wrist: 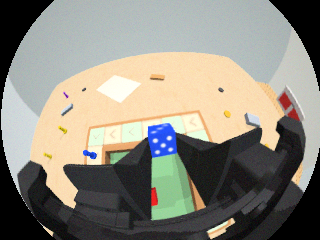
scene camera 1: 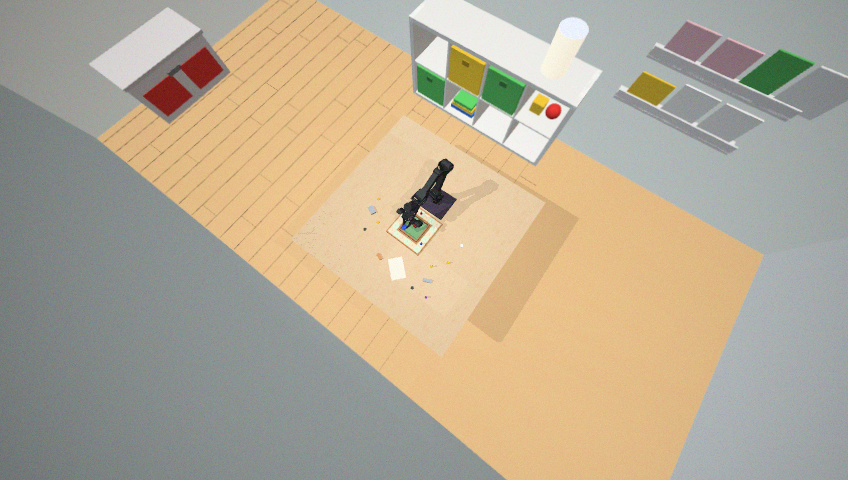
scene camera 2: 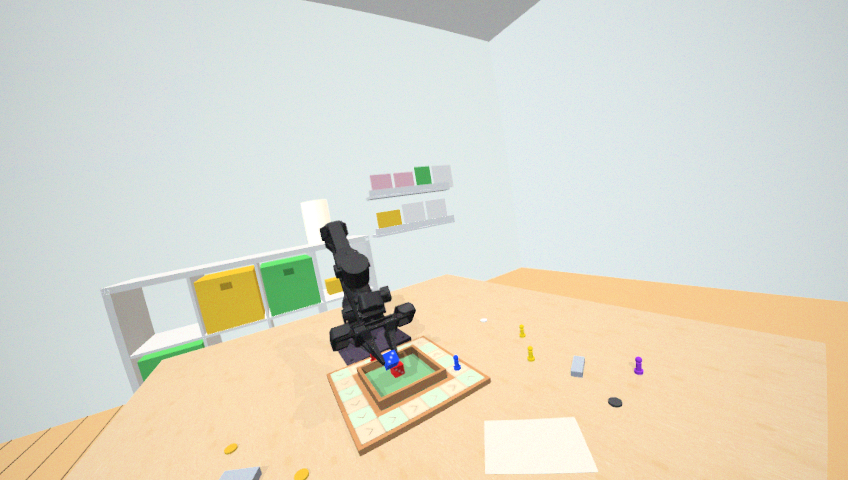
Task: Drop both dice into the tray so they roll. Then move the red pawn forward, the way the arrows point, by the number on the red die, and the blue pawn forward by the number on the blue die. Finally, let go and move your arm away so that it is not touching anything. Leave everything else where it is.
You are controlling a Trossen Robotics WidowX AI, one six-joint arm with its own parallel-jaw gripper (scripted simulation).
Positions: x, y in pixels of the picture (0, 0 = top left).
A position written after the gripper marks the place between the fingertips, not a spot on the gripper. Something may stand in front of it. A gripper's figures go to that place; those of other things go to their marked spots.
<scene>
The gripper (wrist: 161, 138) is 10 cm from the lens. A green-floored tray (wrist: 169, 177): 18 cm from the lens.
</scene>
